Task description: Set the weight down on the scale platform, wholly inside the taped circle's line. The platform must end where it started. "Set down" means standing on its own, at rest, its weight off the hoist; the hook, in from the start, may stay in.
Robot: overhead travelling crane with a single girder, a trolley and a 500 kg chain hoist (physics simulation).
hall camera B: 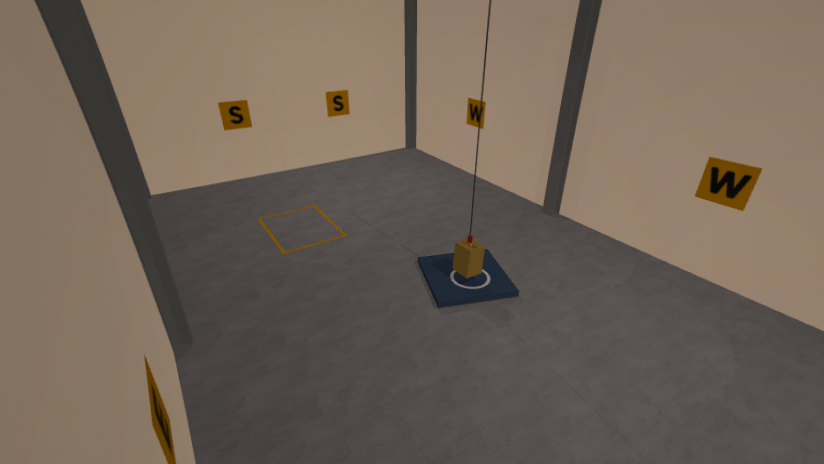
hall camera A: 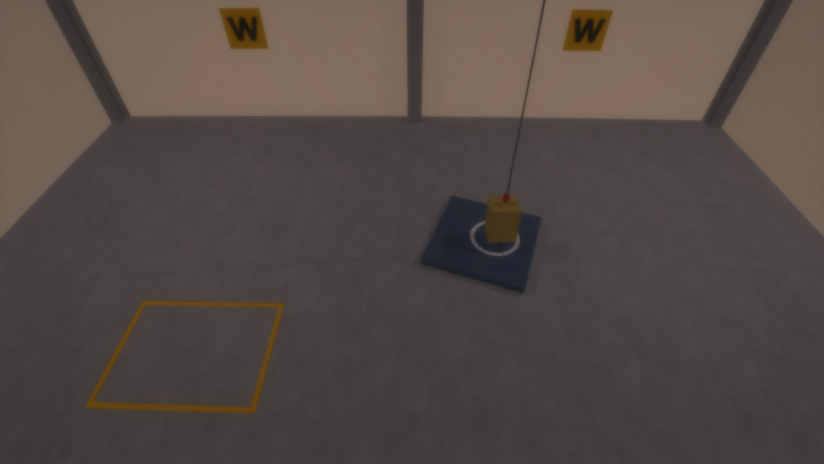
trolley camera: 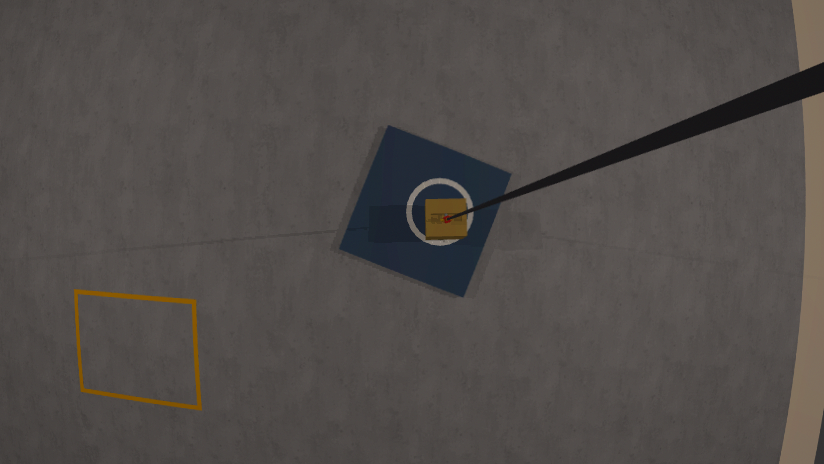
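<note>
The yellow weight (hall camera A: pixel 502 223) (hall camera B: pixel 468 259) (trolley camera: pixel 445 217) hangs upright from the red hook (hall camera A: pixel 506 198) (hall camera B: pixel 469 239) (trolley camera: pixel 446 219), which is in at its top. It appears a little above the blue scale platform (hall camera A: pixel 490 272) (hall camera B: pixel 449 296) (trolley camera: pixel 392 167), with shadows off to its sides. The white taped circle (hall camera A: pixel 495 253) (hall camera B: pixel 470 287) (trolley camera: pixel 439 180) lies on the platform. In the trolley view the weight covers the circle's lower right part and overlaps its line there. The exact gap under the weight is hard to tell.
A yellow outlined square (hall camera A: pixel 170 408) (hall camera B: pixel 271 235) (trolley camera: pixel 197 354) is marked on the floor away from the platform. The hoist line (hall camera A: pixel 524 103) (hall camera B: pixel 478 132) (trolley camera: pixel 634 146) runs up from the hook. Walls with W and S signs and grey columns (hall camera A: pixel 414 57) (hall camera B: pixel 570 109) stand around.
</note>
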